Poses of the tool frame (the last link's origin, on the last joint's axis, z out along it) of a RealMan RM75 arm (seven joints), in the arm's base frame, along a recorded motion.
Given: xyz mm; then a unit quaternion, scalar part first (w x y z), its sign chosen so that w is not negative.
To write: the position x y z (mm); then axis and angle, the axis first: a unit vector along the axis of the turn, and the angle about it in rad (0 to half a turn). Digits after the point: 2 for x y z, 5 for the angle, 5 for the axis.
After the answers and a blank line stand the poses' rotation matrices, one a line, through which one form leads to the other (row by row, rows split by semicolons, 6 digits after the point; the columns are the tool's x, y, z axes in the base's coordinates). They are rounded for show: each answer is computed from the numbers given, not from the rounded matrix.
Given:
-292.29, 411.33, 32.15, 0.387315, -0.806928, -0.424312, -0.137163
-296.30, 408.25, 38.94, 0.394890, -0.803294, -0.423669, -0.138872
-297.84, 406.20, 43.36, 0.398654, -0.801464, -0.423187, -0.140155
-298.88, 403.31, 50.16, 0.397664, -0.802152, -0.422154, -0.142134
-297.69, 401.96, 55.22, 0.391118, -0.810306, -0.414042, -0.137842
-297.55, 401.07, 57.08, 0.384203, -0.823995, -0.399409, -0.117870
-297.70, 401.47, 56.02, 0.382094, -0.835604, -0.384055, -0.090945
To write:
-292.29, 411.33, 32.15, -0.87524, -0.46023, -0.14878, 2.34616
-296.30, 408.25, 38.94, -0.87435, -0.46115, -0.15116, 2.32970
-297.84, 406.20, 43.36, -0.87391, -0.46144, -0.15282, 2.32150
-298.88, 403.31, 50.16, -0.87425, -0.46010, -0.15491, 2.32365
-297.69, 401.96, 55.22, -0.88044, -0.44988, -0.14977, 2.33790
-297.55, 401.07, 57.08, -0.89249, -0.43261, -0.12767, 2.35290
-297.70, 401.47, 56.02, -0.90421, -0.41559, -0.09841, 2.35747

0.602291 0.791029 -0.107323; 0.578528 -0.339893 0.741470; 0.550046 -0.508671 -0.662347
0.602438 0.790340 -0.111495; 0.570983 -0.329133 0.752097; 0.557715 -0.516754 -0.649553
0.602539 0.790085 -0.112752; 0.566591 -0.323976 0.757637; 0.562069 -0.520390 -0.642863
0.603168 0.790306 -0.107725; 0.564220 -0.327299 0.757978; 0.563777 -0.517969 -0.643323
0.619138 0.778826 -0.100490; 0.563176 -0.351192 0.747995; 0.547267 -0.519706 -0.656053
0.653158 0.748794 -0.112660; 0.567650 -0.385721 0.727319; 0.501157 -0.539006 -0.676990
0.688461 0.711336 -0.141502; 0.572337 -0.413011 0.708415; 0.445479 -0.568703 -0.691466

